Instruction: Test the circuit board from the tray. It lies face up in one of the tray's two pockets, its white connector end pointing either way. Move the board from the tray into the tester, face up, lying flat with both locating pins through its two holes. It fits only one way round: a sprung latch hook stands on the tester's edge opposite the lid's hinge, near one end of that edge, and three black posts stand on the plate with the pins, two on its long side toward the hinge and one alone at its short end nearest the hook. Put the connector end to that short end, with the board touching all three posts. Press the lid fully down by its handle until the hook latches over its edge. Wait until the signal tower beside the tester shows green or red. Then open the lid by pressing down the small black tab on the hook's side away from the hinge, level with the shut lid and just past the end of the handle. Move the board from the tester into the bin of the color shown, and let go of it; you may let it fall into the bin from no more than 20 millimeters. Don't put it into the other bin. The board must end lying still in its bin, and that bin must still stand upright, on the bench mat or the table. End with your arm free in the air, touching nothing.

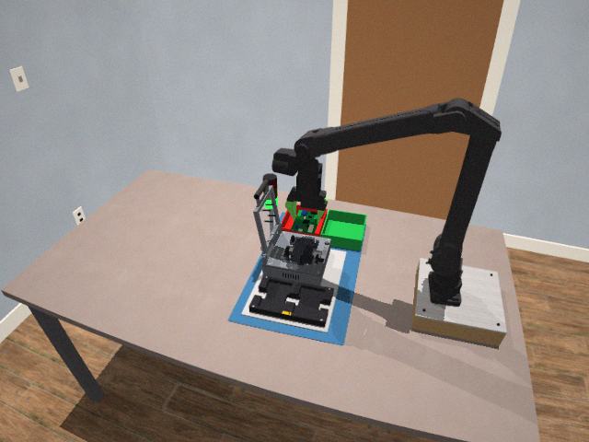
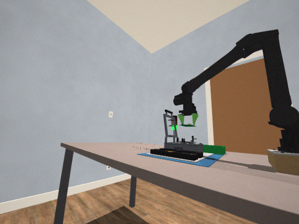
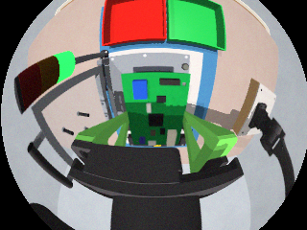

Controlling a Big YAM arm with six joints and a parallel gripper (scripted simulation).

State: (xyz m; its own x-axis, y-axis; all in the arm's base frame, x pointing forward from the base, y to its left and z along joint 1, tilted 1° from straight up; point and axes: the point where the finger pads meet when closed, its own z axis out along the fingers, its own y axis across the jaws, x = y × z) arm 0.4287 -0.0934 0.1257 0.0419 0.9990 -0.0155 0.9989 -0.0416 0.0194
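The green bin lies 11 cm behind my hand, 18 cm to the right of it and 16 cm below it. From my hand the other things lie so: tester plate: 1 cm ahead, 2 cm to the left, 10 cm below; then green circuit board: right at my hand; then tester lid: 12 cm ahead, 1 cm to the left, 1 cm above.
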